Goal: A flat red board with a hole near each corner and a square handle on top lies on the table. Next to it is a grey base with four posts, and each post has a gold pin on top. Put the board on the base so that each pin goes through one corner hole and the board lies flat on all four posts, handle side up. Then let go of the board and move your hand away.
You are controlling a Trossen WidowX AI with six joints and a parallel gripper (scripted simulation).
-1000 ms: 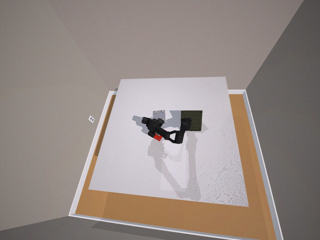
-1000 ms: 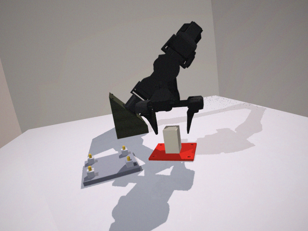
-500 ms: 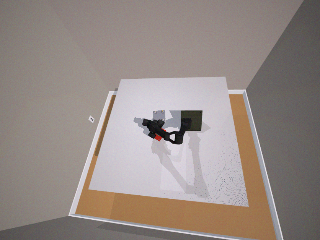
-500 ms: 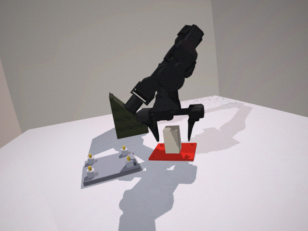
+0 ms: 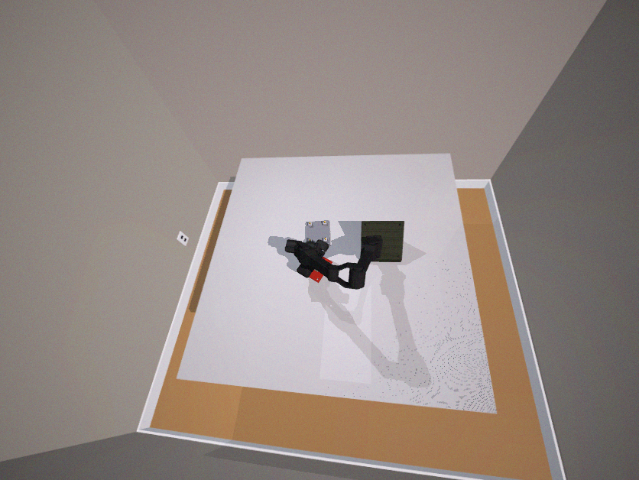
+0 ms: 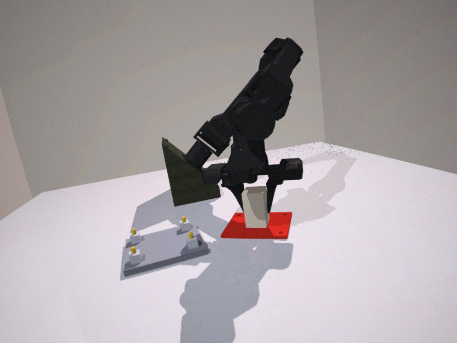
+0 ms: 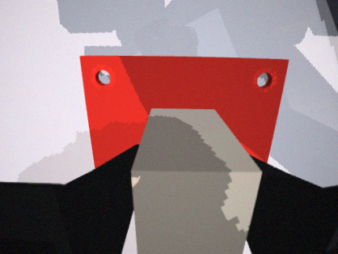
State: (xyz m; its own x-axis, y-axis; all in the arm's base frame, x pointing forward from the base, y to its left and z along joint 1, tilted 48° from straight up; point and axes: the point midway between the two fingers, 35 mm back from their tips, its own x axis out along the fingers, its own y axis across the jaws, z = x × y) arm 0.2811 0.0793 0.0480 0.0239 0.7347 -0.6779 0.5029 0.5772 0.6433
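Right now my gripper tip is 19 cm to the left of the grey base and 2 cm above it. Round my gripper tip: red board (1 cm below).
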